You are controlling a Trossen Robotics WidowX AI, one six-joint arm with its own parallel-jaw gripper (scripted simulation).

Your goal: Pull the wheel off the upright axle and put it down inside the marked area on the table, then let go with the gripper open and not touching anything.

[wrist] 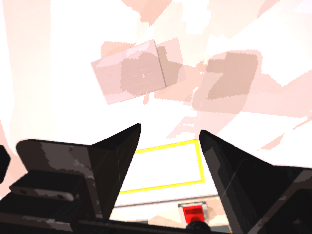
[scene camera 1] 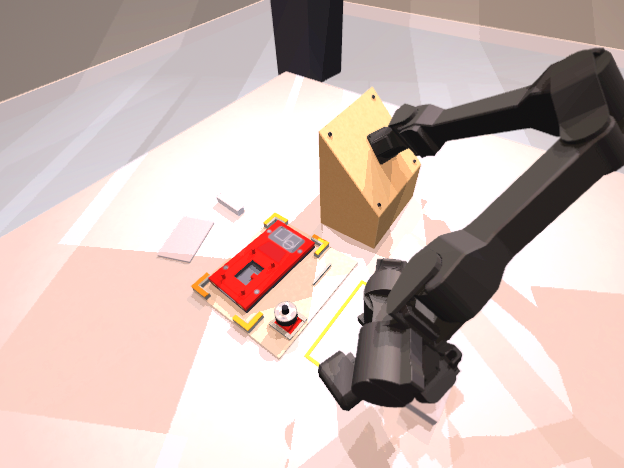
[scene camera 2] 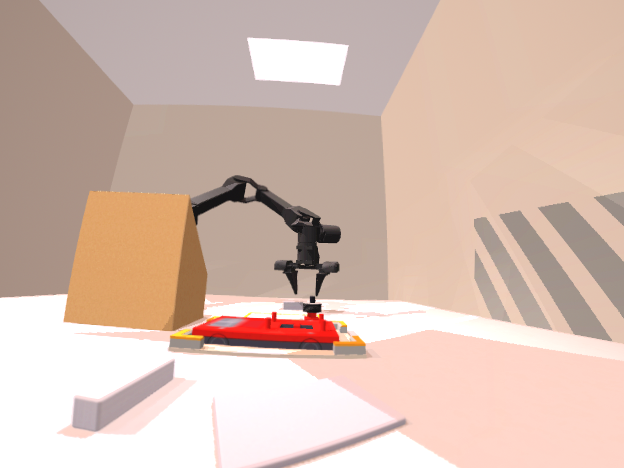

Note:
The gripper [scene camera 1: 384,374] is open and holds nothing. Further things: a red car body [scene camera 2: 268,332], a bar [scene camera 2: 95,408], a pale flat plate [scene camera 2: 321,416] and a pale block [wrist: 136,71].
The gripper shows as well in the wrist view [wrist: 170,130] and in scene camera 2 [scene camera 2: 306,295]. The wrist view misses the red car body: it is out of frame. The wrist view does not show the bar: it is out of frame.

